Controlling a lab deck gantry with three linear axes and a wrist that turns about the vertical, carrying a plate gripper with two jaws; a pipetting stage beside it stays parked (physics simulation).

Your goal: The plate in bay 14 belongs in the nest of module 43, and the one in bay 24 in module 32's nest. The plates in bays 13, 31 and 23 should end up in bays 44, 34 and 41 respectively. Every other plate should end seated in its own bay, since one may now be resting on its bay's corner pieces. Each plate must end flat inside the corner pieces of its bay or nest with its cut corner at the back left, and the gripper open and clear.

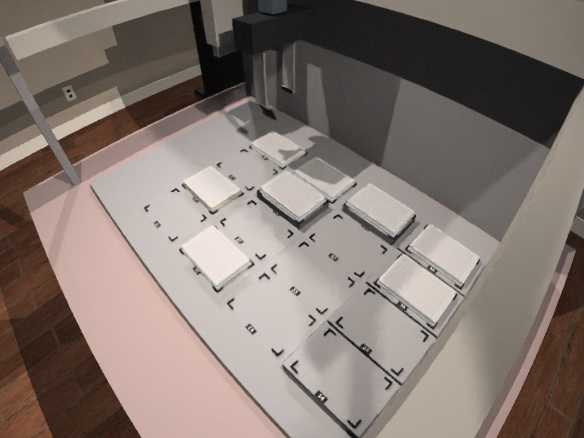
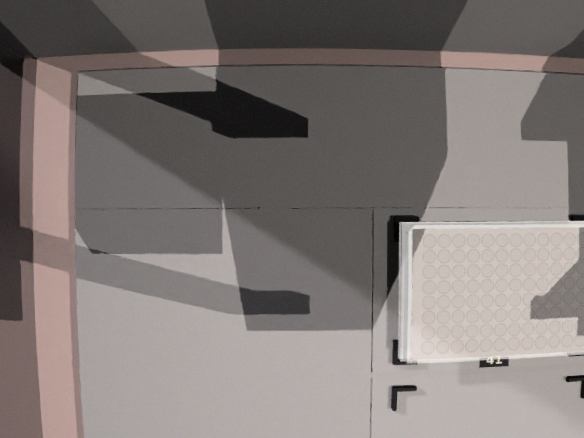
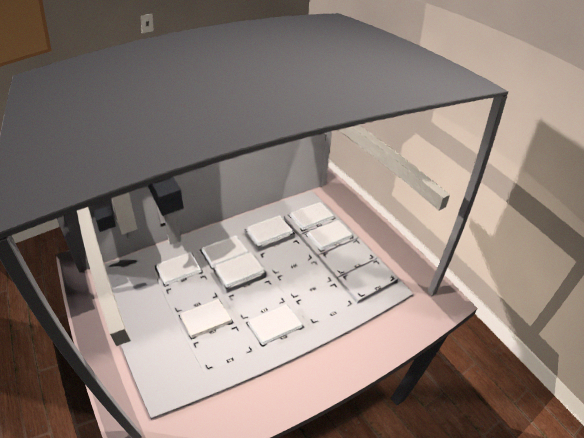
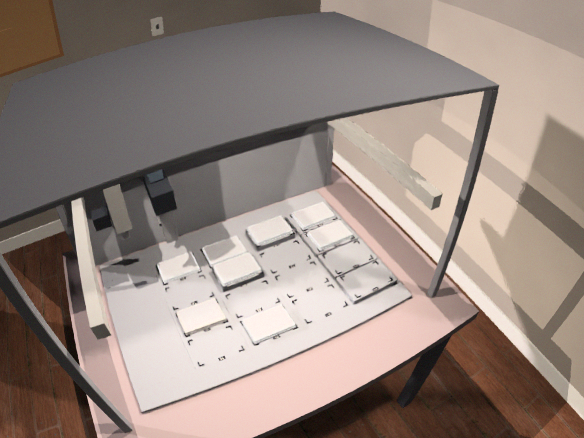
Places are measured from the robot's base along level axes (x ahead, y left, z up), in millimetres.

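Pixels of known places: gripper, fingertip midpoint: [image 1: 275, 96] [image 3: 170, 232] [image 4: 168, 232]; robot's base, origin of the base link: [image 1: 145, 208] [image 3: 208, 368] [image 4: 200, 365].
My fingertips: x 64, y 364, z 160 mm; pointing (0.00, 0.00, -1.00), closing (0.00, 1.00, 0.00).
Ahead of a thing's pixels: the offset from my fingertips to its top centre.
My gripper [image 1: 278, 101] [image 3: 168, 233] hangs at the back left, raised above the deck and left of bay 41. Its jaws stand apart with nothing between them. A white plate {0 mm ahead, 0 mm left, 146 mm down} [image 1: 278, 148] [image 2: 495, 292] lies in bay 41; corner pieces show at its left corners. Plates {165 mm ahead, 107 mm right, 127 mm down} [image 1: 293, 194] {328 mm ahead, 0 mm left, 127 mm down} [image 1: 379, 210] stand raised on the nests of modules 32 and 43. Plates {493 mm ahead, 107 mm right, 131 mm down} [image 1: 416, 289] {493 mm ahead, 0 mm left, 131 mm down} [image 1: 443, 255] lie in bays 34 and 44. Others lie in bays 42 {164 mm ahead, 0 mm left, 146 mm down} [image 1: 326, 178], 21 [image 1: 212, 188] and 12 {164 mm ahead, 321 mm right, 146 mm down} [image 1: 216, 255]. Bays 13, 14, 23, 24 and 31 hold no plate. Cut corners and exact seating are too small to tell.
Bays 11, 22 and 33 hold no plate. The pale pipetting stage [image 1: 218, 30] [image 3: 123, 215] hangs left of the gripper. A grey back wall [image 1: 350, 100] rises behind the deck. Pale side rails [image 3: 102, 280] [image 3: 400, 165] run along both sides, and dark posts [image 3: 467, 200] hold up the roof.
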